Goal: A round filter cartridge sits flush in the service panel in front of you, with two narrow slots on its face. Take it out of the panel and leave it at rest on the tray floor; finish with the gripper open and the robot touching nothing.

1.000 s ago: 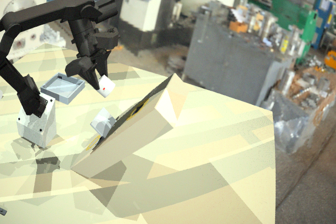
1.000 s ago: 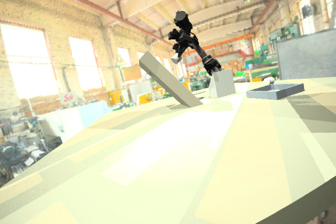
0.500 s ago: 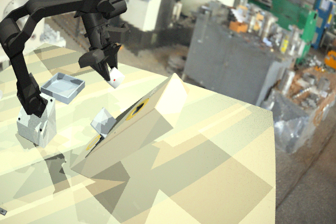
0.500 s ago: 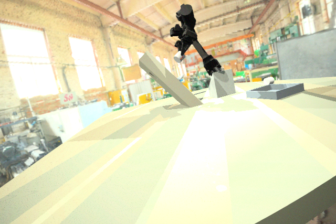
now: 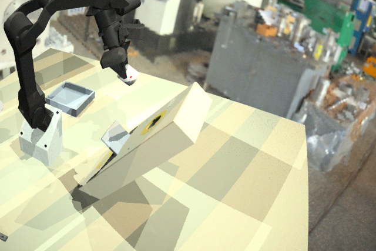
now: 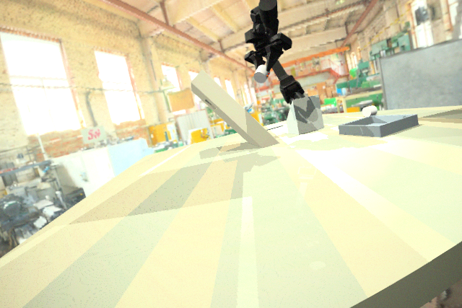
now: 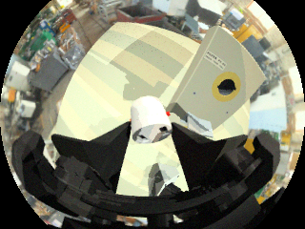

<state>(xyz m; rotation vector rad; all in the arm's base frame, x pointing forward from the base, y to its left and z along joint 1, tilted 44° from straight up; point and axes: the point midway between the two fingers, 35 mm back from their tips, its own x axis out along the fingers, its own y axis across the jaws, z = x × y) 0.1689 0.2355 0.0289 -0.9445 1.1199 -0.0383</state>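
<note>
Right now my gripper tip is 290 mm past the grey tray, 120 mm to the right of it and 250 mm above it. The rest, counted from my gripper tip: round filter cartridge (right at my gripper tip); service panel (110 mm ahead, 130 mm to the right, 110 mm below).
</note>
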